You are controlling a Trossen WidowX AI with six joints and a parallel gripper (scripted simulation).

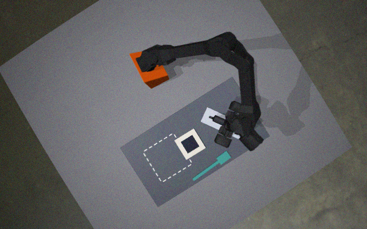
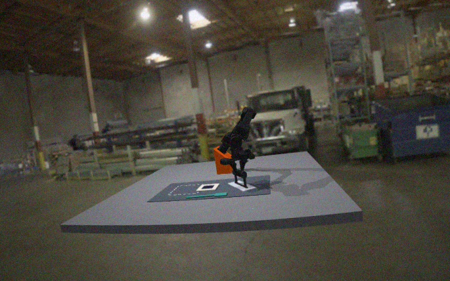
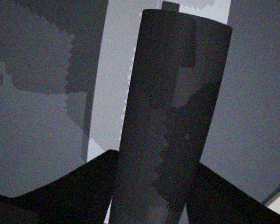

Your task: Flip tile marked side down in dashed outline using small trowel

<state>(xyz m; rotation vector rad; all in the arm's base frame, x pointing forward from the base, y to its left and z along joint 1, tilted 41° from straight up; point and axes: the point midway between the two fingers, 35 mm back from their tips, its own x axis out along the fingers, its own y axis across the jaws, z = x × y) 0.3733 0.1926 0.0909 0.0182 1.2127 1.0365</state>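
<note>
Right now the dark mat is 2 cm ahead of my gripper tip, 16 cm to the right of it and 8 cm below it. From my gripper tip the other things lie so: tile (2 cm ahead, 19 cm to the right, 6 cm below); then teal trowel (16 cm ahead, 12 cm to the right, 6 cm below).
</note>
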